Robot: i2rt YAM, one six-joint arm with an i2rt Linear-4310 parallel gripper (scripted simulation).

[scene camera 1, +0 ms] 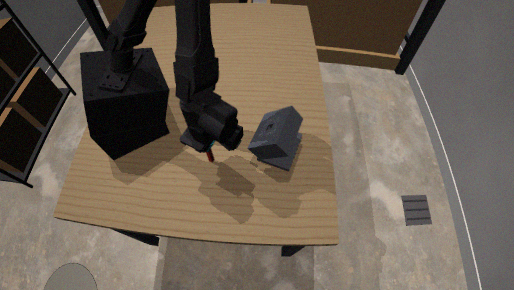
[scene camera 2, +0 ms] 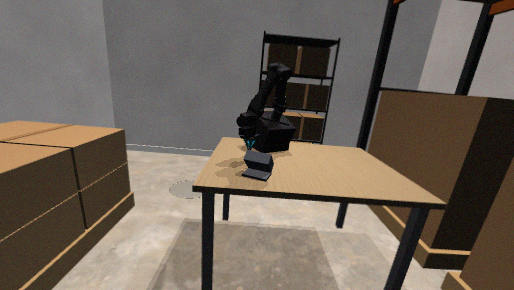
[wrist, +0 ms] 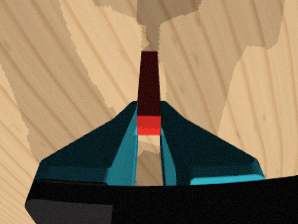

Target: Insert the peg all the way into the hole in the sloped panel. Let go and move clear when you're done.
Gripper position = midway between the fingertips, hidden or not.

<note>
In view: my gripper [wrist: 148, 111] and a red peg [wrist: 148, 109].
</note>
